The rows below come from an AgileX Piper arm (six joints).
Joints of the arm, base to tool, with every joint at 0 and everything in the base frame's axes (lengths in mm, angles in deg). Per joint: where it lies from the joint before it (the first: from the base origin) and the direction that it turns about. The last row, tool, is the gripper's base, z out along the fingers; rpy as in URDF.
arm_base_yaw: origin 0.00 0.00 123.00 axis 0 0 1
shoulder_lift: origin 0.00 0.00 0.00 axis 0 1 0
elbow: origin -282.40 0.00 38.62 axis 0 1 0
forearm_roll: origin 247.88 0.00 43.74 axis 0.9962 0 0.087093
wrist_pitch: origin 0.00 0.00 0.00 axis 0 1 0
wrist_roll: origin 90.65 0.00 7.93 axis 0.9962 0 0.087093
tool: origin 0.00 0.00 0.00 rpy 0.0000 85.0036 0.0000
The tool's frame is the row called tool.
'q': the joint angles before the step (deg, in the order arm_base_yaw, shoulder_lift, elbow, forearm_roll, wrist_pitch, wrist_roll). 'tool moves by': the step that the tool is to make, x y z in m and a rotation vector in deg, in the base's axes. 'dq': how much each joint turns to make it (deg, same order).
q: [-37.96 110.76 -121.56 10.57 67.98 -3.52]
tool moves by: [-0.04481 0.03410 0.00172 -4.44 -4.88 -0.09]
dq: [0.00 -15.94 23.74 1.04 -14.11 -3.17]
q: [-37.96 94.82 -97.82 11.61 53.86 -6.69]
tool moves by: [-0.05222 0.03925 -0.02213 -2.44 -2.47 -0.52]
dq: [-0.04 -15.07 22.59 1.23 -10.81 -2.50]
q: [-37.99 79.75 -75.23 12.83 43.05 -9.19]
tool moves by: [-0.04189 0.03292 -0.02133 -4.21 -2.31 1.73]
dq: [-0.01 -11.88 15.89 2.59 -7.76 -5.84]
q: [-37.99 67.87 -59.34 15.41 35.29 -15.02]
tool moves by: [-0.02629 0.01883 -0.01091 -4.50 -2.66 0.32]
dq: [0.00 -7.78 8.83 0.89 -5.63 -3.34]
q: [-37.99 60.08 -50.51 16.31 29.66 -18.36]
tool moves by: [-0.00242 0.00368 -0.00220 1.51 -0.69 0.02]
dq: [0.00 -0.84 0.94 1.72 0.31 -0.13]
